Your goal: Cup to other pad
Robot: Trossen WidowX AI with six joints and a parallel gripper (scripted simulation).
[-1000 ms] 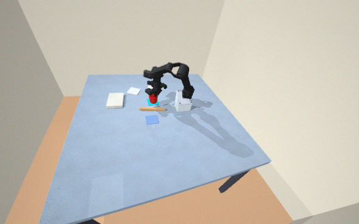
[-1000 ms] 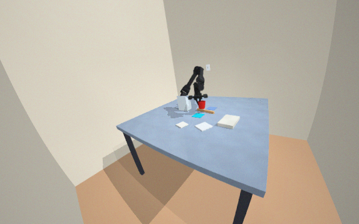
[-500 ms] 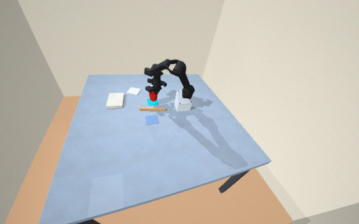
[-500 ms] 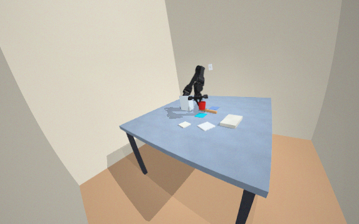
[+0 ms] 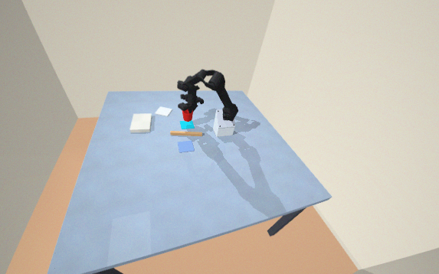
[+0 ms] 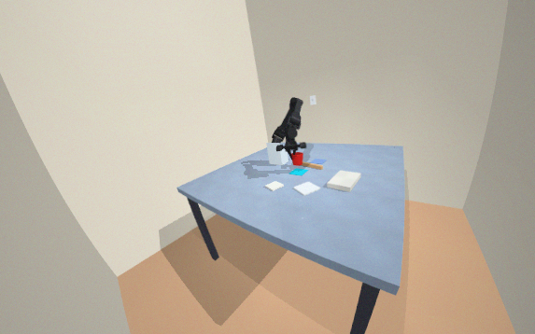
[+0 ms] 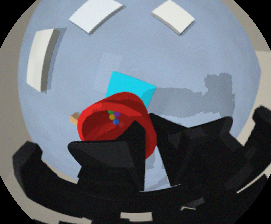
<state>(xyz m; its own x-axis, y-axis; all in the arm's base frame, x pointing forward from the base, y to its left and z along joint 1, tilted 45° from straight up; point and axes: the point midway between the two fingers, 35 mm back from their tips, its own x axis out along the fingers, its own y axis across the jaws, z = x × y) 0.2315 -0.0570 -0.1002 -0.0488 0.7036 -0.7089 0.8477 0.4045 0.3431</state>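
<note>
Now: the cyan pad 10 cm below my gripper tip, 3 cm ahead of it and 1 cm to the left of it. The rest, counted from my gripper tip: red cup: 3 cm ahead, 1 cm to the left; pale blue pad: 24 cm to the left, 10 cm below, 6 cm ahead; bar: 12 cm to the left, 9 cm below, 5 cm ahead.
</note>
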